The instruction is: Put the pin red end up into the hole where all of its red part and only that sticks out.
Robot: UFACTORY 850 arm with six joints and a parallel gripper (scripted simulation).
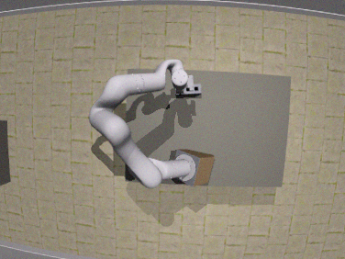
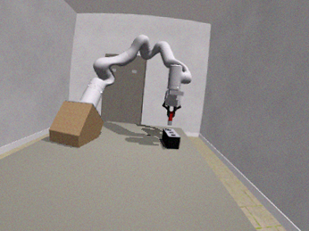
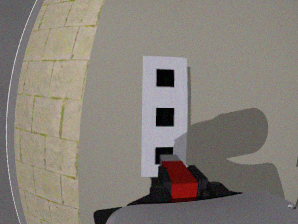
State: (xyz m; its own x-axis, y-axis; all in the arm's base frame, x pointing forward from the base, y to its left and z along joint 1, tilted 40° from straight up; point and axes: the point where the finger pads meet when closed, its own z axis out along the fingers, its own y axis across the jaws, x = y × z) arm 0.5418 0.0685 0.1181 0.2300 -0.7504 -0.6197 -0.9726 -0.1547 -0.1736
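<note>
The block is 14 cm below my hand, 6 cm to the right of it and 1 cm ahead of it. Also, from my hand: pin: 1 cm below.
</note>
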